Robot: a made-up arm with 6 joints.
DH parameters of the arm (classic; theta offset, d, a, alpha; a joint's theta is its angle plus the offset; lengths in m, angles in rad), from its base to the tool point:
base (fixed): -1.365 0 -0.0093 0
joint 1: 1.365 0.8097 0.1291 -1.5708
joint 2: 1.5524 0 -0.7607 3.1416
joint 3: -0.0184 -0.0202 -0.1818 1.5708
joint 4: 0 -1.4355 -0.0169 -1.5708
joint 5: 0 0.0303 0.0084 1.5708
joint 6: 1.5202 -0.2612 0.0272 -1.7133
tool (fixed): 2.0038 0.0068 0 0
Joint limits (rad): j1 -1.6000..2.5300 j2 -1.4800..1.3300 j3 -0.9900..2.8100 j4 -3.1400..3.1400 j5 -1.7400..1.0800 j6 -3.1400..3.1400
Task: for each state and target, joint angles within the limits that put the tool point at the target. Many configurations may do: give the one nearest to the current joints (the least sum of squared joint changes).
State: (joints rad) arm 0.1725 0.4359 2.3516 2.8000 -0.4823 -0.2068
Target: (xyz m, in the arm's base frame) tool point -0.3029 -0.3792 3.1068
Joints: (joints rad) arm 0.9510 0.1332 1.9565 2.6167 -0.4379 -0.2047
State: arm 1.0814 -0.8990 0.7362 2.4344 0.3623 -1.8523
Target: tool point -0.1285 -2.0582 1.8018
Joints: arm 1.5487 -1.4380 1.0529 2.4312 0.3048 -1.8539
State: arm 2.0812 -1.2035 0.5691 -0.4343 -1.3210 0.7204
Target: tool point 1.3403 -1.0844 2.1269
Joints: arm 2.4882 -1.3109 1.0469 -0.4050 -0.9700 0.7416
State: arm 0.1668 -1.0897 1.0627 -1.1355 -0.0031 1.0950
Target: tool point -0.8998 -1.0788 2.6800
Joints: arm 0.8449 -0.9489 1.0853 -1.1262 0.0953 1.0943
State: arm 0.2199 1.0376 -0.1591 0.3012 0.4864 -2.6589
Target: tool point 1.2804 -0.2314 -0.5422
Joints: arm -0.2160 1.1991 -0.2607 0.2669 0.4455 -2.6499
